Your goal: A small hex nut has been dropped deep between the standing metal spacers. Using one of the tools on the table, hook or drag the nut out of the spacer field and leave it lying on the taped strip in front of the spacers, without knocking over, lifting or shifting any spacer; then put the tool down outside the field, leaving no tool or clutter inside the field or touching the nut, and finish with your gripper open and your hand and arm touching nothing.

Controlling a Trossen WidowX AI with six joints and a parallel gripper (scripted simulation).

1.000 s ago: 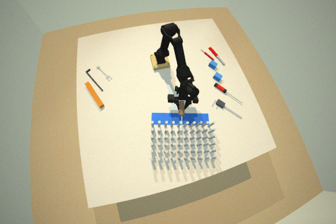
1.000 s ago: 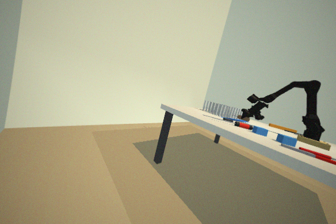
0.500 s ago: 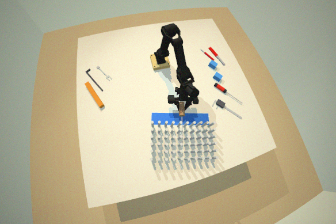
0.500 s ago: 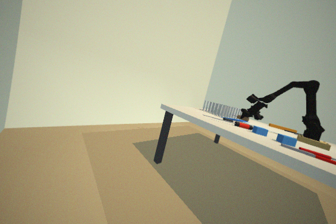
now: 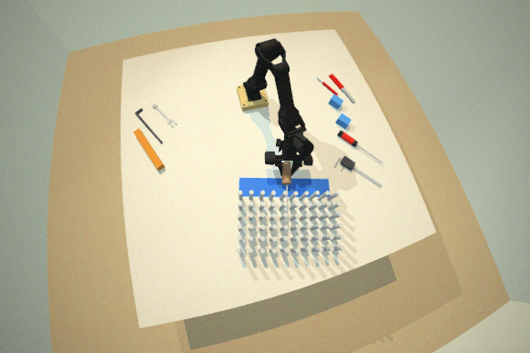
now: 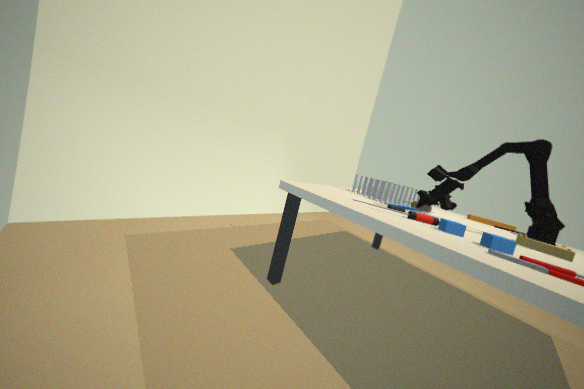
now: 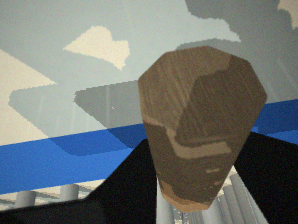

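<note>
The blue taped strip is 50 mm ahead of my gripper tip, 20 mm below it and 10 mm to the right of it. From my gripper tip the other things lie so: wooden-handled hook tool (100 mm ahead, 30 mm to the right); then orange bar (550 mm to the right, 260 mm behind); then grey forked tool (470 mm to the right, 420 mm behind, 20 mm below).
</note>
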